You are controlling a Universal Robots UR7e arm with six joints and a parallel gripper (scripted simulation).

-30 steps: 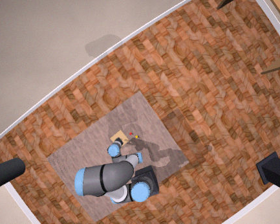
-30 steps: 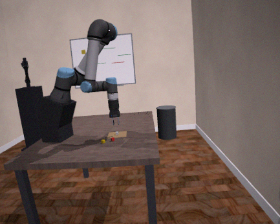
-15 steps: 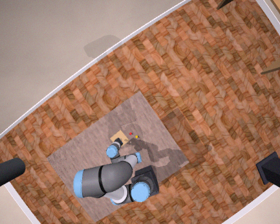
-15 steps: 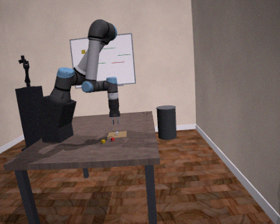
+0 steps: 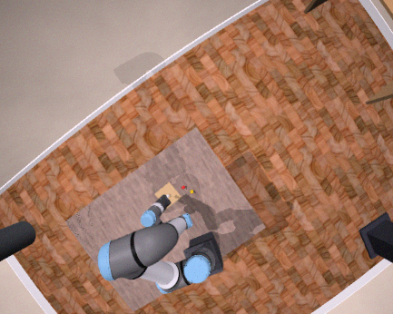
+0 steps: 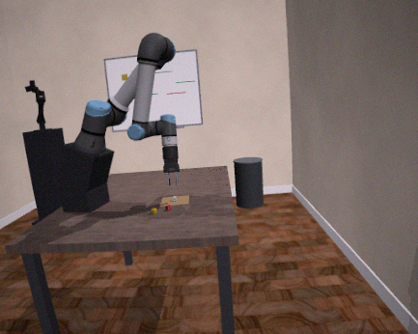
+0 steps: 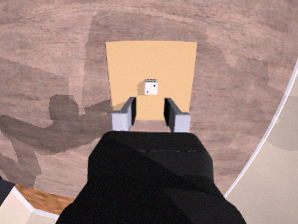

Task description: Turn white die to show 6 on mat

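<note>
My gripper is now 90 mm above the white die. Round my hand: yellow die: 170 mm to the right, 90 mm below, 60 mm behind; then red die: 130 mm to the right, 90 mm below; then tan mat: 100 mm below.
</note>
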